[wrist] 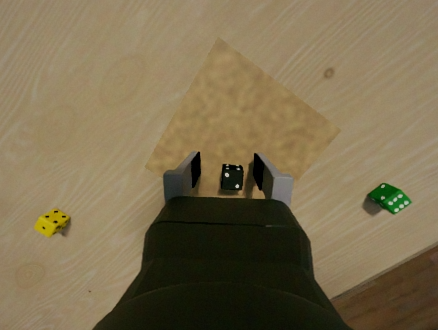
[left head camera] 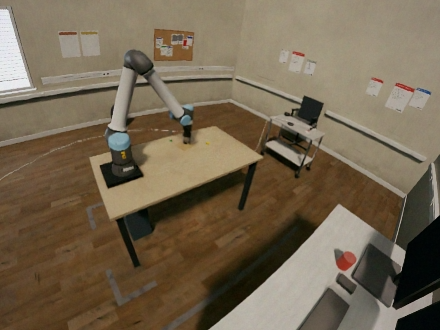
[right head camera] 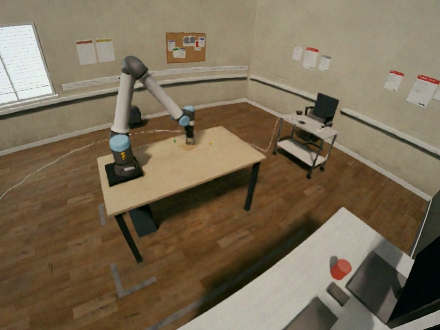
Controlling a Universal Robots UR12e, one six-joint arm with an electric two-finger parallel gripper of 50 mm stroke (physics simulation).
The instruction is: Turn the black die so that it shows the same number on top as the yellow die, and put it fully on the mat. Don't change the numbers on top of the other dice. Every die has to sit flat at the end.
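Places are measured from the arm's base along level axes (x left, y back, z up), in metres.
Pixels of known places: gripper, fingertip midpoint: [wrist: 226,163] [left head camera: 186,143] [right head camera: 189,144]; arm's base, link origin: [left head camera: 124,169] [right head camera: 126,168].
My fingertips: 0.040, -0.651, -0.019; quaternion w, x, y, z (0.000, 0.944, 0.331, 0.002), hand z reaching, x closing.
For each thing: its top centre in the pictures, then the offset to it from my fingertips, as dx, dy, dz. Level surfaces: height alone.
- black die, top centre: [wrist: 232,180] +0.013, -0.008, +0.008
- tan mat, top centre: [wrist: 237,149] [left head camera: 184,145] [right head camera: 188,145] +0.001, +0.015, -0.012
- yellow die, top centre: [wrist: 43,227] [left head camera: 207,142] [right head camera: 210,142] -0.106, -0.185, +0.004
- green die, top centre: [wrist: 398,203] [left head camera: 170,139] [right head camera: 174,140] +0.149, +0.077, +0.004
- wooden table, surface height: dz -0.016
The black die [wrist: 232,177] lies on the tan mat [wrist: 240,100] [left head camera: 185,147] [right head camera: 188,148] with mat around its visible sides. Its top face shows two pips; a narrow side strip shows several. My gripper [wrist: 226,163] [left head camera: 187,142] [right head camera: 190,143] is open, its fingers on either side of the die, apart from it. The yellow die [wrist: 53,222] [left head camera: 207,143] [right head camera: 210,144] lies left of the mat in the wrist view; its top seems to show one pip, a side four. The green die [wrist: 391,198] [left head camera: 170,140] [right head camera: 174,141] lies right; its top seems to show six. The mat's near corner is hidden behind the gripper.
The wooden table [left head camera: 175,172] [right head camera: 175,172] carries the arm's black base plate [left head camera: 107,175] [right head camera: 112,175] at its left. A table edge crosses the lower right of the wrist view. A white cart [left head camera: 285,147] [right head camera: 300,150] stands beyond the table.
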